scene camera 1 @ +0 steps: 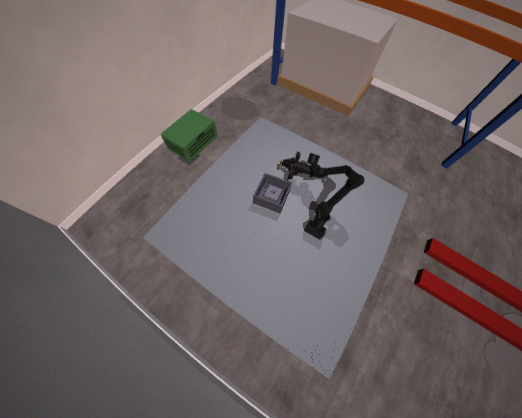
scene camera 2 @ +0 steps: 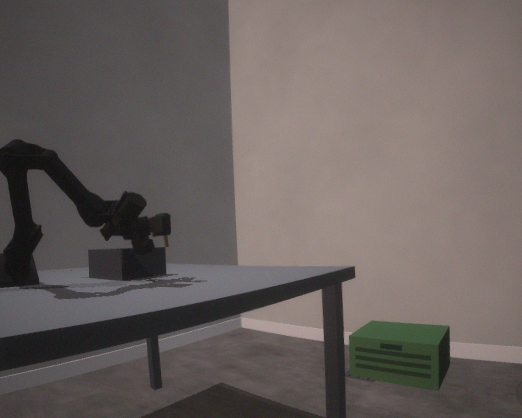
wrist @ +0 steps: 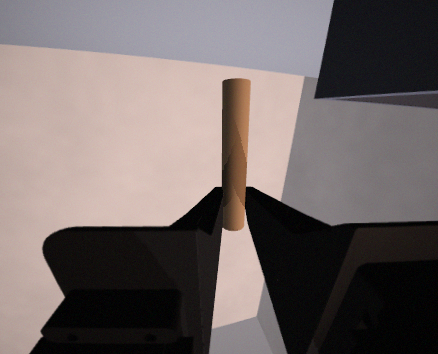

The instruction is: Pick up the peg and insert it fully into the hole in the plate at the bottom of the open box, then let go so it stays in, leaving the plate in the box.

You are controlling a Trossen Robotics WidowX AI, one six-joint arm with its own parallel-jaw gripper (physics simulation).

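Places are measured from the arm's base along level axes (x left, y ahead, z down), in metres.
Pixels of known places: gripper, between the fingertips: [scene camera 1: 281, 161] [wrist: 233, 194]; arm's base, origin of its link: [scene camera 1: 316, 227] [scene camera 2: 15, 264].
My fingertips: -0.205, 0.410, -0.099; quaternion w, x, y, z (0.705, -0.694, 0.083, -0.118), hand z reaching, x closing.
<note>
Ahead of a thing's pixels: the offset from my fingertips to its middle, as dx, dy, dz. Level surfaces: height alone.
The tan round peg @(-0.001, +0.000, +0.020) [scene camera 1: 281, 164] [scene camera 2: 166, 241] [wrist: 235, 120] is held near one end between the fingertips of my gripper [wrist: 233, 194]. The gripper is shut on it and tilted close to level in scene camera 2. The peg's longer part hangs down, near upright, its lower end at about the height of the box rim. The peg is in the air outside the open grey box @(+0.169, -0.059, +0.110) [scene camera 1: 267, 203] [scene camera 2: 106, 264] [wrist: 380, 50], beyond its upper right side in scene camera 1. The pale plate @(+0.167, -0.062, +0.124) [scene camera 1: 269, 195] with its hole lies on the box bottom.
The box stands on the grey-blue table @(dz +0.159) [scene camera 1: 240, 250] [scene camera 2: 250, 280], with the arm's base [scene camera 1: 315, 230] nearby to its lower right in scene camera 1. A green crate [scene camera 1: 189, 131] [scene camera 2: 400, 350], a large pale block [scene camera 1: 335, 50] and red beams [scene camera 1: 470, 305] are away from the table.
</note>
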